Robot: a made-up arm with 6 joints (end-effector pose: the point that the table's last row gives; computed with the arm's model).
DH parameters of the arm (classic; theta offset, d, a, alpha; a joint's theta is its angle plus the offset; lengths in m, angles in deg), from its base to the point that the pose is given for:
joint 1: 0 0.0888 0 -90
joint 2: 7.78 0 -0.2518 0
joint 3: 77.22 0 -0.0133 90
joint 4: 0 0.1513 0 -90
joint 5: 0 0 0.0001 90
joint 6: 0 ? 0 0
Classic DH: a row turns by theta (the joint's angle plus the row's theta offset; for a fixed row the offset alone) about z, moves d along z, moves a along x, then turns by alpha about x.
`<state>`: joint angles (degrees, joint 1 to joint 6).
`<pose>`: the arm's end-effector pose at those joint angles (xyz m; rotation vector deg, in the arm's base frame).
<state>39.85 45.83 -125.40 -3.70 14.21 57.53</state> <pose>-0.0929 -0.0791 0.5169 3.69 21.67 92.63</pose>
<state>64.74 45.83 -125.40 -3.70 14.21 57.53</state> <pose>-0.0509 -0.1109 0.5169 -1.14 23.56 117.17</pose>
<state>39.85 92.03 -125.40 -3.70 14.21 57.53</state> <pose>0.1732 0.1429 0.4732 9.82 72.19 81.81</pose>
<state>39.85 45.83 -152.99 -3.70 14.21 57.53</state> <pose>-0.1754 -0.1480 0.5040 -0.09 -9.00 93.69</pose>
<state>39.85 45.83 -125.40 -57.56 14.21 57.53</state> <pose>-0.0900 -0.0963 0.5177 6.97 16.66 38.93</pose>
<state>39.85 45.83 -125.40 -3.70 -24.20 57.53</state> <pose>-0.1344 -0.1095 0.5174 -4.28 -20.60 92.83</pose>
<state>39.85 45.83 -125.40 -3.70 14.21 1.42</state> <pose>-0.0929 -0.0791 0.5169 -6.30 18.96 37.15</pose>
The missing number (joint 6, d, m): 0.0781
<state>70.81 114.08 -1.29 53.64 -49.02 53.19</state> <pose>0.0832 0.0948 0.0950 36.01 135.79 14.29</pose>
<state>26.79 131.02 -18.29 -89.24 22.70 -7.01</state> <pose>0.1330 0.0333 0.0380 135.94 -68.33 11.35</pose>
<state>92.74 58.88 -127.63 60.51 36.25 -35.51</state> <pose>-0.0388 -0.0326 0.5230 -54.29 12.51 114.66</pose>
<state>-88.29 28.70 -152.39 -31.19 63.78 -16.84</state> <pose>-0.0447 0.2809 0.4126 41.64 6.76 -120.92</pose>
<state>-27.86 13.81 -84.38 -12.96 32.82 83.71</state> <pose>-0.1397 0.0631 0.3845 40.87 25.16 39.48</pose>
